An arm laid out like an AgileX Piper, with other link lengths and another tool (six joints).
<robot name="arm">
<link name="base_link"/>
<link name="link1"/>
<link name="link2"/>
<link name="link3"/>
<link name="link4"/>
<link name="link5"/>
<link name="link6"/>
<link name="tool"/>
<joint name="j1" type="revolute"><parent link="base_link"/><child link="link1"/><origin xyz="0 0 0.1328"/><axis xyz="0 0 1"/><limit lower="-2.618" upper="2.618"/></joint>
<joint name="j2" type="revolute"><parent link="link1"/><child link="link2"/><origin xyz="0 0 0" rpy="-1.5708 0 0"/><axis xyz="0 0 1"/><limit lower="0" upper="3.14"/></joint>
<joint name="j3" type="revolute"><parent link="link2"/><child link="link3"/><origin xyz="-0.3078 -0.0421 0"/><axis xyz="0 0 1"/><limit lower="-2.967" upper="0"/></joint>
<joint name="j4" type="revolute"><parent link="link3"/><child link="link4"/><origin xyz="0.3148 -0.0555 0" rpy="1.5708 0 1.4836"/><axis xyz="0 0 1"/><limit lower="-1.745" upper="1.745"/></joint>
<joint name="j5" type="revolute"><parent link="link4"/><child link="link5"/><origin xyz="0 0 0" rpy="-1.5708 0 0"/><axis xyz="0 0 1"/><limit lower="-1.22" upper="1.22"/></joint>
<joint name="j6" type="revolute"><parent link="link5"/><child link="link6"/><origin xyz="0 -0.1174 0" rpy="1.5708 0 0"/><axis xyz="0 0 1"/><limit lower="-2.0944" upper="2.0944"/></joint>
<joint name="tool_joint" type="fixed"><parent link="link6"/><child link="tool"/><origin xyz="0.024 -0.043 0.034" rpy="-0.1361 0 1.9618"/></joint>
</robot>
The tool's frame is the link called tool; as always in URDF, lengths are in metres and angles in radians.
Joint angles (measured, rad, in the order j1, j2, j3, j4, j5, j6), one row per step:
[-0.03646 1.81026 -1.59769 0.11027 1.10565 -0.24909]
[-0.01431 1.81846 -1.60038 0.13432 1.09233 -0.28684]
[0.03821 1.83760 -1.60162 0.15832 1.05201 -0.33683]
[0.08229 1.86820 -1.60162 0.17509 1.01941 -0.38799]
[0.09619 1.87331 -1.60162 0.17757 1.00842 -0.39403]
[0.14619 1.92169 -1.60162 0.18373 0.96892 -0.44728]
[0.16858 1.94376 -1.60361 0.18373 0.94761 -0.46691]
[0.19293 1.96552 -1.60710 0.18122 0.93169 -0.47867]
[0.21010 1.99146 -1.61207 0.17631 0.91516 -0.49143]
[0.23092 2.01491 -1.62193 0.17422 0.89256 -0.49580]
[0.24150 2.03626 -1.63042 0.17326 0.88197 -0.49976]
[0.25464 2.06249 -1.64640 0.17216 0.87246 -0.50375]
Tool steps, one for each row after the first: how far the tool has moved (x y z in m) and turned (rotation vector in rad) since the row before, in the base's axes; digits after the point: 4 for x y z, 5 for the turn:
[0.0060 0.0132 -0.0026 0.01059 -0.01208 0.05276]
[0.0116 0.0278 -0.0069 0.00566 -0.02833 0.08969]
[0.0100 0.0237 -0.0131 -0.00245 -0.00901 0.08308]
[0.0021 0.0073 -0.0020 0.00045 -0.00659 0.01710]
[0.0105 0.0265 -0.0218 -0.01510 -0.00029 0.09065]
[0.0047 0.0119 -0.0092 -0.00740 -0.00503 0.03665]
[0.0033 0.0128 -0.0090 -0.00749 -0.00046 0.03303]
[0.0042 0.0091 -0.0106 -0.01052 0.00081 0.02747]
[0.0047 0.0117 -0.0076 -0.00260 -0.01008 0.02170]
[0.0033 0.0063 -0.0077 -0.00329 0.00116 0.01278]
[0.0044 0.0081 -0.0078 -0.00301 -0.00040 0.01562]

